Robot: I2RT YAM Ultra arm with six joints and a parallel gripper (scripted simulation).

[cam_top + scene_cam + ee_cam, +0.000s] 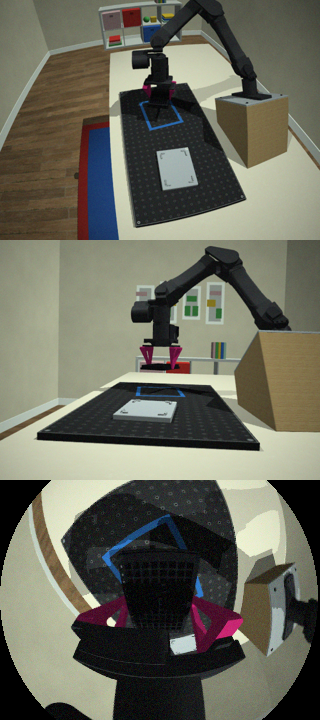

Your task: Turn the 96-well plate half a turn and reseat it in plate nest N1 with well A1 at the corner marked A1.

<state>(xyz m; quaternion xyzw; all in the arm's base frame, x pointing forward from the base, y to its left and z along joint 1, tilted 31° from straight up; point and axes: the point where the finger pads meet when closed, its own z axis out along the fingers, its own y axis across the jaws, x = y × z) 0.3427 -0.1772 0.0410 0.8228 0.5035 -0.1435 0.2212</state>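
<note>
My gripper is now 30 mm short of the grey plate nest N1, 310 mm to the right of it and 80 mm above it. The rest, counted from my hand: black 96-well plate: right at my hand.
</note>
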